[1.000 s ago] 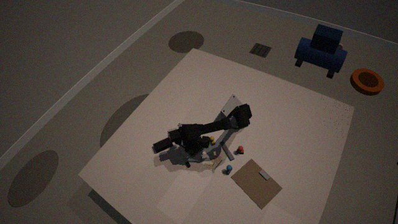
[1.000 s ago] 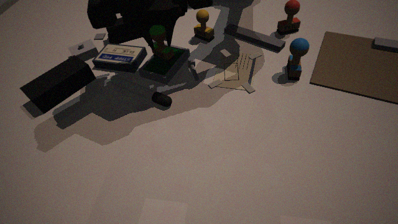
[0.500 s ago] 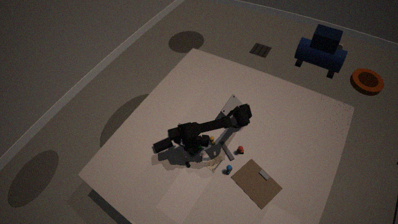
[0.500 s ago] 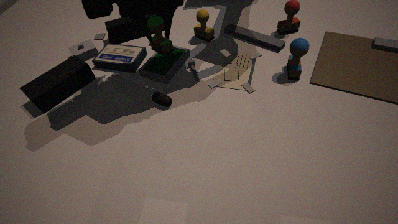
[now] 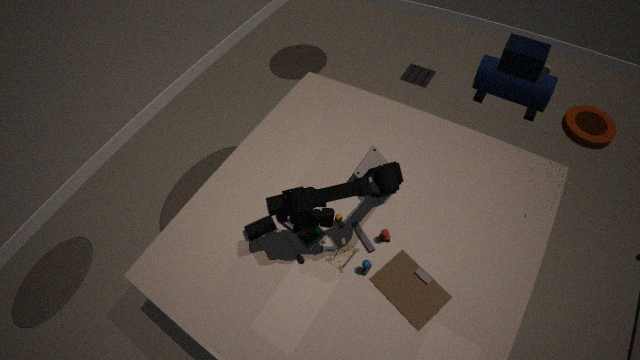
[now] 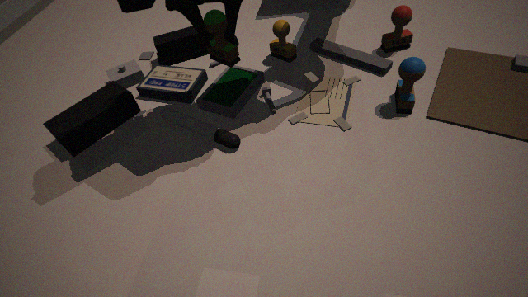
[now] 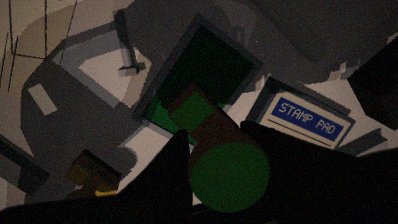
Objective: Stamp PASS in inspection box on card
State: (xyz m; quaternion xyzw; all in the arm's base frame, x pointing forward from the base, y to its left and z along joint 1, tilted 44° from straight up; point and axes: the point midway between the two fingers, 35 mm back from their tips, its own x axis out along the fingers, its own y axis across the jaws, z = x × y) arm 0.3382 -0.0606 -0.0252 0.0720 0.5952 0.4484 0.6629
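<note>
Right now the cream card is 14 cm to the left of my gripper tip, 9 cm below it and 1 cm behind it. Also, from my gripper tip: green-topped stamp (right at my gripper tip); then green ink pad (8 cm below); then white marker (9 cm ahead, 8 cm below).
</note>
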